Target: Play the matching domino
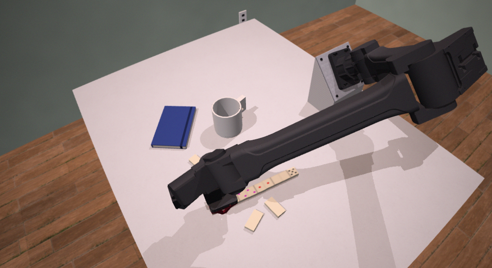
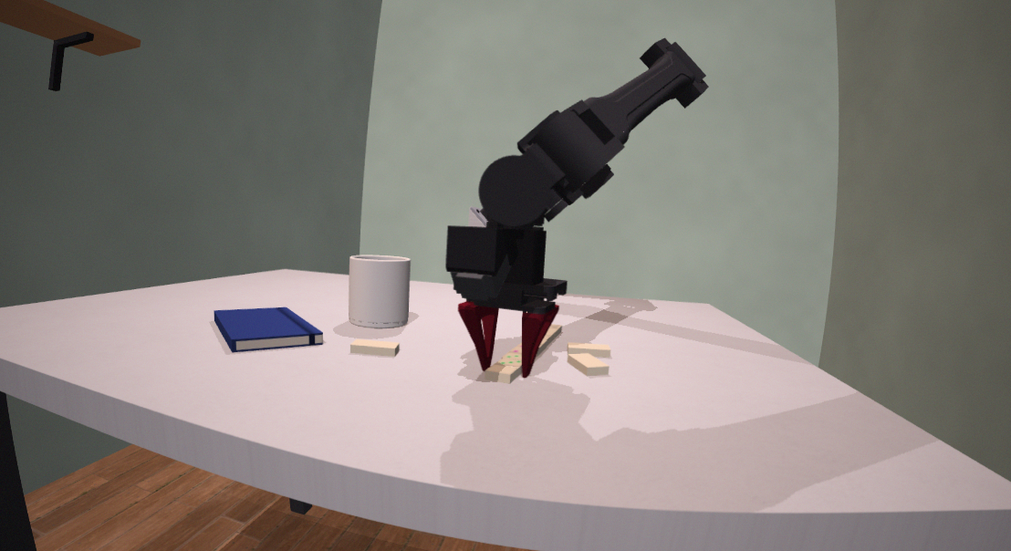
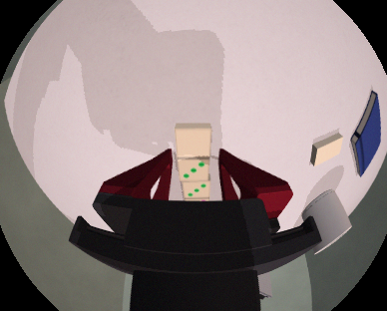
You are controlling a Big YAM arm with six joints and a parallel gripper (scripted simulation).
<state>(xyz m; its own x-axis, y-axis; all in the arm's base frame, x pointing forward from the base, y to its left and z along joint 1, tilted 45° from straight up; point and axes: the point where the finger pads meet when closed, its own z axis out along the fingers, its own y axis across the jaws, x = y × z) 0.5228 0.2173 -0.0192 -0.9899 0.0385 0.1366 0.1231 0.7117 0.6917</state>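
The domino lies right at my hand. The rest, counted from my hand: white mug: 23 cm to the right, 16 cm behind, 3 cm above; blue notebook: 33 cm to the right.
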